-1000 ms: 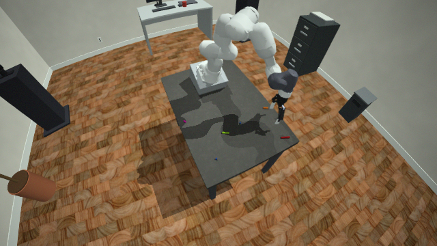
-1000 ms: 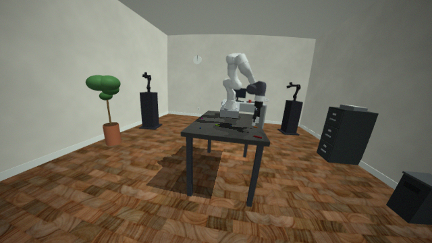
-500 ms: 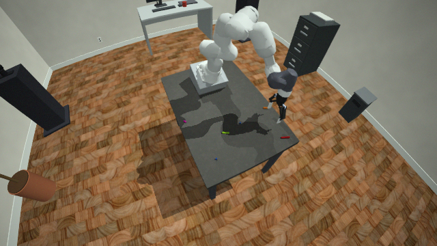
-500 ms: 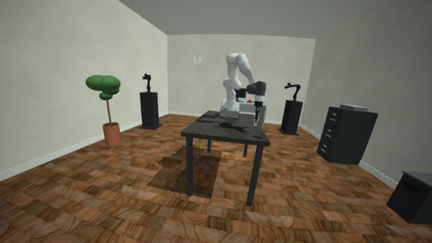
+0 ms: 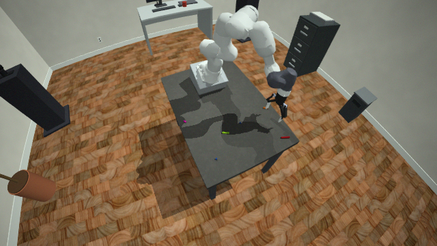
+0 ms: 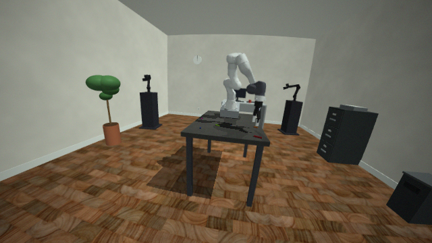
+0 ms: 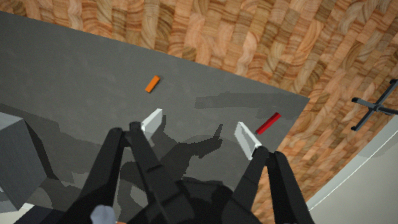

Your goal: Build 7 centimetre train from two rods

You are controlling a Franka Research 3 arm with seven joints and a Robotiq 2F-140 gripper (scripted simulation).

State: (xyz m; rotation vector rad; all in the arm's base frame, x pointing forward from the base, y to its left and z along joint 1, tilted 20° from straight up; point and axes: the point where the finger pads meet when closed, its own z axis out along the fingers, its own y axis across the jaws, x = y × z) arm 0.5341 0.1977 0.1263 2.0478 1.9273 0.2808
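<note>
My hand is 36 cm past the magenta rod, 56 cm to the left of it and 7 cm above it. Also, from my hand: orange rod: 11 cm behind, 5 cm to the left, 7 cm below; lime rod: 10 cm behind, 37 cm to the right, 7 cm below; red rod: 18 cm ahead, 2 cm to the right, 7 cm below.
</note>
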